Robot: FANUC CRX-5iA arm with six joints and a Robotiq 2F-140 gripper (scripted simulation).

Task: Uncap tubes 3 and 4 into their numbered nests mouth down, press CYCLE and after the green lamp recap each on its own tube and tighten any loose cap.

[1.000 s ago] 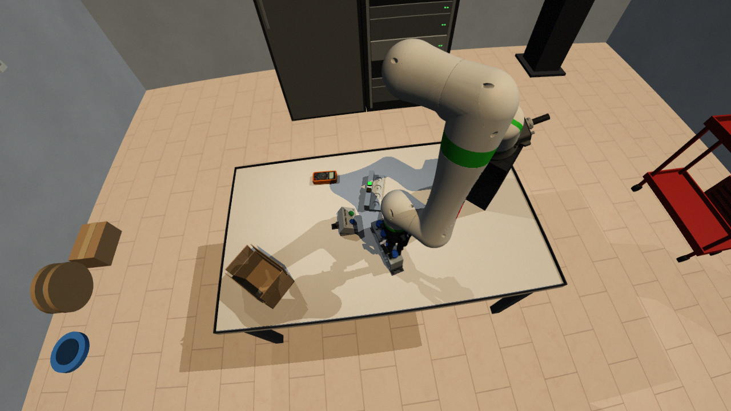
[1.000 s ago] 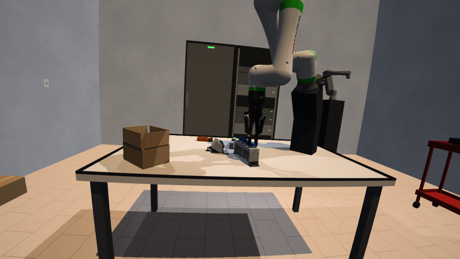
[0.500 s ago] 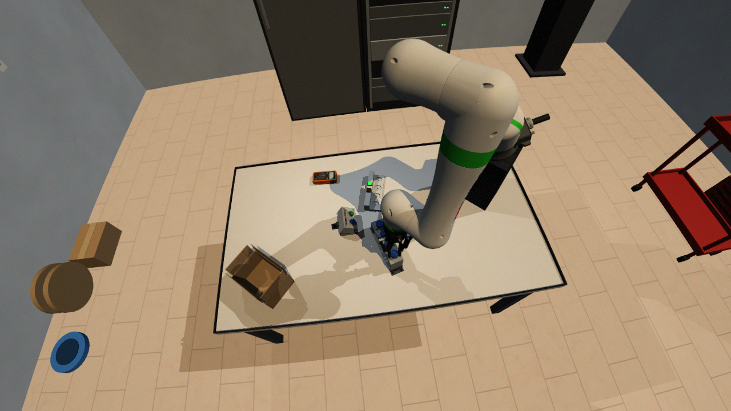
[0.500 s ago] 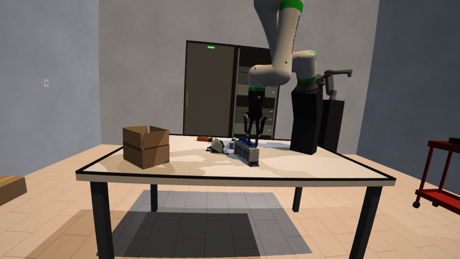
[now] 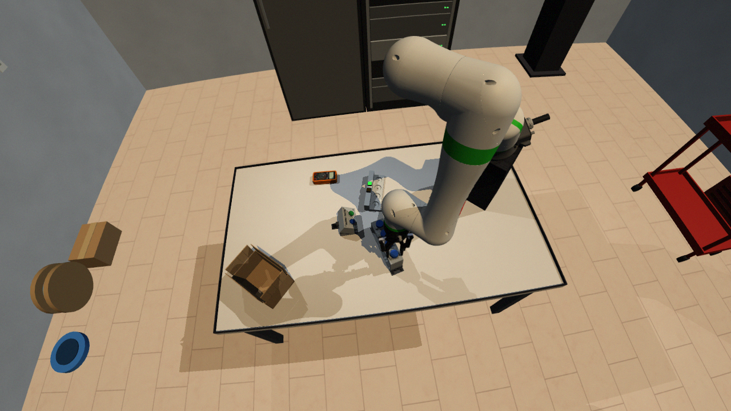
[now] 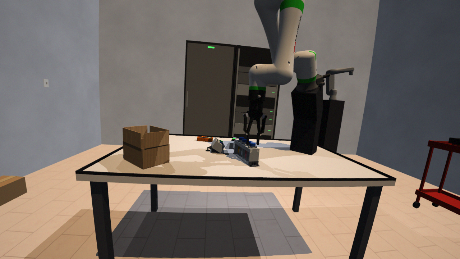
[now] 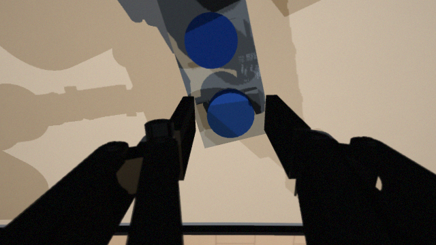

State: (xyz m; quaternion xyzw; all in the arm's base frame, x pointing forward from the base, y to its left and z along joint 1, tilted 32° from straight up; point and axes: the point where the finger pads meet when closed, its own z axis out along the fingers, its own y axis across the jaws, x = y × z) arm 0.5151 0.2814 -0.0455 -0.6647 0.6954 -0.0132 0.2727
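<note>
Now: the blue cap 100 mm to the right of my hand, 30 mm below it and 30 mm ahead of it. From my hand the other things lie so: blue cycle key 210 mm to the right, 170 mm ahead, 80 mm below; key housing 230 mm to the right, 190 mm ahead, 90 mm below; green ready key 250 mm to the right, 170 mm ahead, 80 mm below.
</note>
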